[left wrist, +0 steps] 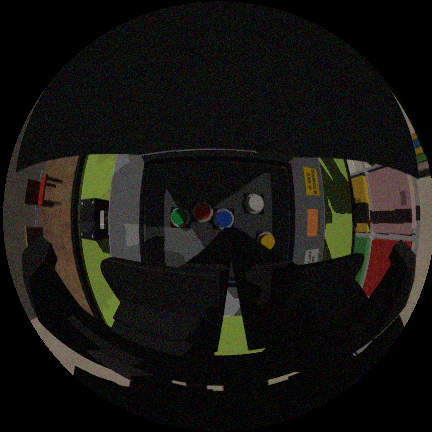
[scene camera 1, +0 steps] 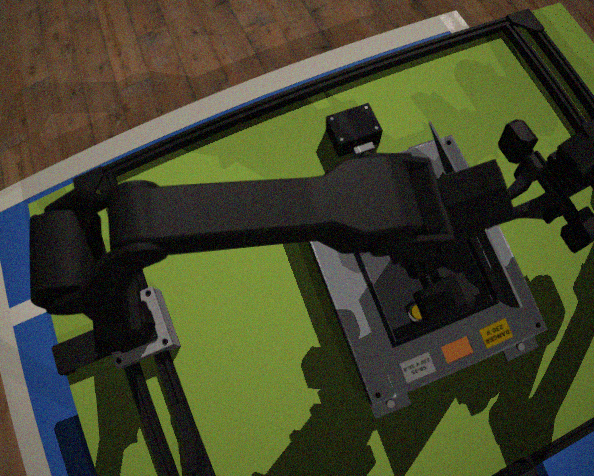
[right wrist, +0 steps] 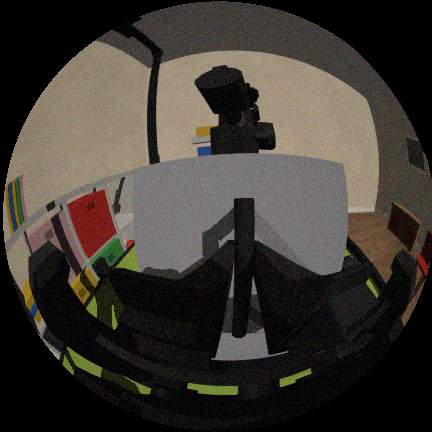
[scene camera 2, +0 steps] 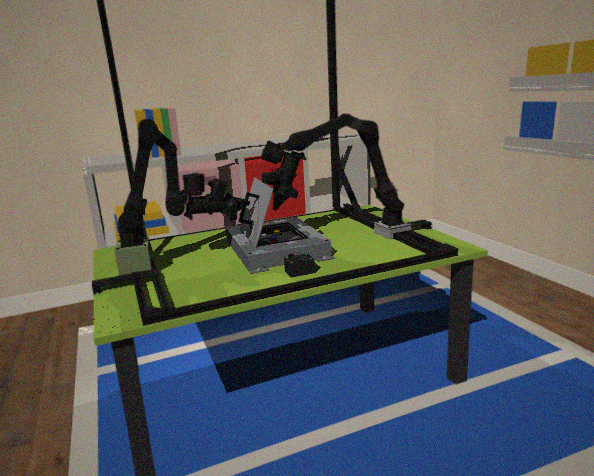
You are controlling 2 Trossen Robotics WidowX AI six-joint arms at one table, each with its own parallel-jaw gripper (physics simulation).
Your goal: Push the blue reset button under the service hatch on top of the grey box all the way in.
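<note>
The grey box (scene camera 1: pixel 340 280) (scene camera 2: pixel 287 257) (left wrist: pixel 125 200) stands on the green table with its hatch (scene camera 2: pixel 259 205) (right wrist: pixel 185 195) tilted steeply open. In the left wrist view the blue button (left wrist: pixel 224 219) shows in the opening, beside the red button (left wrist: pixel 203 211); how far in it stands cannot be told. My left gripper (scene camera 2: pixel 276 207) (left wrist: pixel 230 233) is shut and empty, its tips above the opening; in the left wrist view they show just below the blue button. My right gripper (right wrist: pixel 241 245) (scene camera 2: pixel 242 205) is shut on the hatch's black handle (right wrist: pixel 244 290). The left arm hides the blue button in scene camera 1.
Green (left wrist: pixel 178 217), white (left wrist: pixel 255 202) and yellow (left wrist: pixel 267 240) (scene camera 1: pixel 416 312) buttons share the opening. The raised hatch stands between the two grippers. A small black box (scene camera 1: pixel 354 129) (scene camera 2: pixel 301 265) (left wrist: pixel 92 219) stands beside the grey box. Black rails (scene camera 2: pixel 300 286) run along the table edge.
</note>
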